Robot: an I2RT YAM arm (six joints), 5 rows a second.
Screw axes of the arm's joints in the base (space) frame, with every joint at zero. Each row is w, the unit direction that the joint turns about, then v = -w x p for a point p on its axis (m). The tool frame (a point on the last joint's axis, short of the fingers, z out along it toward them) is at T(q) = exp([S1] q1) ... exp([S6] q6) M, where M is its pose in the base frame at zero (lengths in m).
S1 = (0, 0, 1, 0.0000, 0.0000, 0.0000)
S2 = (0, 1, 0, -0.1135, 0.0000, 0.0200)
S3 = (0, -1, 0, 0.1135, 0.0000, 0.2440)
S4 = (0, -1, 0, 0.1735, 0.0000, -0.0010)
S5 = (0, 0, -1, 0.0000, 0.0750, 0.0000)
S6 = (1, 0, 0, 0.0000, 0.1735, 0.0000)
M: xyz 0.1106 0.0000 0.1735 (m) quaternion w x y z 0.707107 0 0.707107 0
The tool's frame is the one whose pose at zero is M.
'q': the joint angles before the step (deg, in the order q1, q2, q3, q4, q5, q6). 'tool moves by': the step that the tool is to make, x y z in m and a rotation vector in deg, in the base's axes. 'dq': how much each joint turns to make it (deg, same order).
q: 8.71, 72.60, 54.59, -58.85, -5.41, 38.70
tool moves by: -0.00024, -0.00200, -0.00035, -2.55, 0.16, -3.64
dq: 0.02, 0.02, 0.00, -0.32, 3.25, 3.01
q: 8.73, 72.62, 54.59, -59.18, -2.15, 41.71
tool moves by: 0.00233, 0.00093, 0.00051, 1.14, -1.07, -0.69
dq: 0.02, 0.02, 0.00, 1.30, -0.77, 0.92
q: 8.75, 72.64, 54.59, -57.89, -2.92, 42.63
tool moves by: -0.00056, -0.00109, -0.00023, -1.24, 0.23, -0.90
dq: -0.04, 0.00, 0.00, -0.39, 1.36, 0.55
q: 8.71, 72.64, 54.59, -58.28, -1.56, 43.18
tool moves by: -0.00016, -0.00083, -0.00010, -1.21, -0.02, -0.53
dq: 0.00, 0.00, 0.00, -0.16, 1.29, 0.23
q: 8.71, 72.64, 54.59, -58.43, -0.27, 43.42
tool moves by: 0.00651, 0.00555, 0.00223, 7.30, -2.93, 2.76
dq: 0.00, 0.02, 0.00, 3.97, -7.26, -0.85
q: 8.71, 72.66, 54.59, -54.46, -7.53, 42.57
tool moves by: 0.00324, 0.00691, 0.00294, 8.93, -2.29, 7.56
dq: 0.00, 0.00, 0.00, 2.63, -10.47, -4.53
